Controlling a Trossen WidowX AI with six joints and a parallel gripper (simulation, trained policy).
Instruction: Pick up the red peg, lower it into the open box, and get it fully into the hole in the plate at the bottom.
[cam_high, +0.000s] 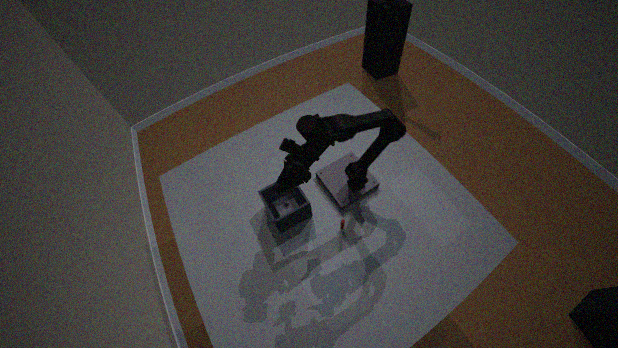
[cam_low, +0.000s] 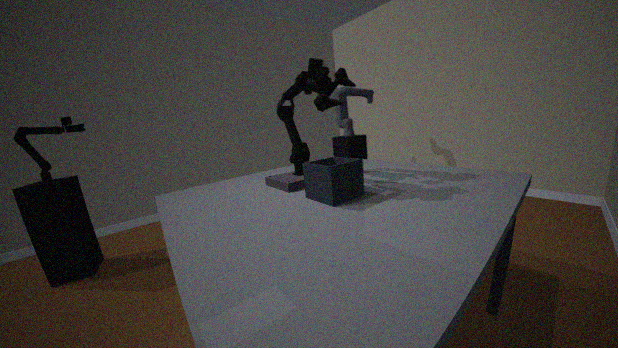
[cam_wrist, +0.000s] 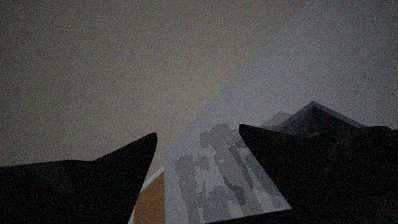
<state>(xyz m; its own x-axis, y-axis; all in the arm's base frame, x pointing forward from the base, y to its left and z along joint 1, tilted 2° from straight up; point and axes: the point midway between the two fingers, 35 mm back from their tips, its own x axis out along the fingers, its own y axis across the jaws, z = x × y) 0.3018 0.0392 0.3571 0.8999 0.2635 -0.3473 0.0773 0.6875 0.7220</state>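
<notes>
The red peg is 19 cm behind my gripper tip, 8 cm to the left of it and 34 cm below it. From my gripper tip the other things lie so: pale plate (1 cm behind, 9 cm to the right, 33 cm below).
</notes>
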